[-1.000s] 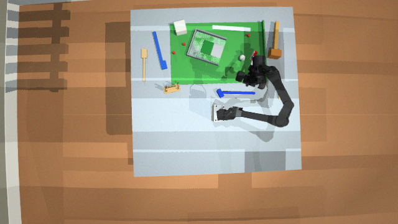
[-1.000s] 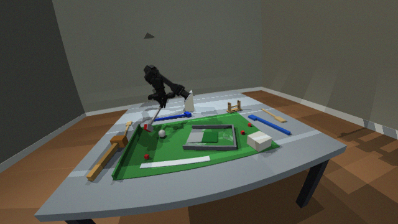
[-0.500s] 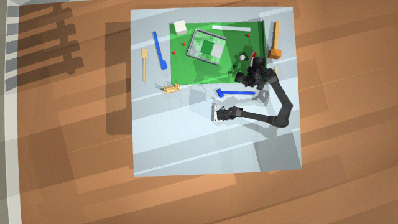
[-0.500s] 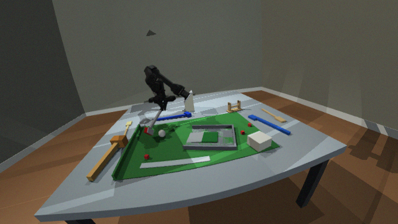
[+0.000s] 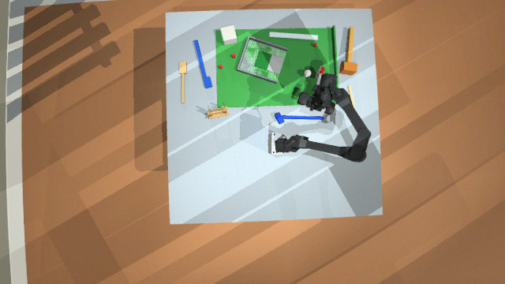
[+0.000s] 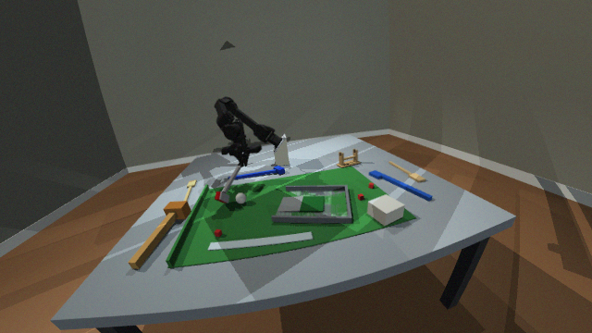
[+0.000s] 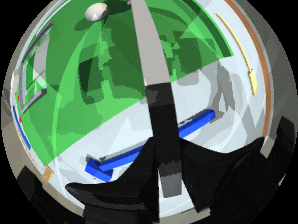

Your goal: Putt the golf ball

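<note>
The blue putter lies 6 cm to the left of my gripper tip, 6 cm below it and 5 cm behind it. From my gripper tip the other things lie so: white golf ball (21 cm ahead, 5 cm below, 3 cm to the right); then low green wall (25 cm ahead, 21 cm to the right, 6 cm below); then green mat (28 cm ahead, 14 cm to the left, 8 cm below).
</note>
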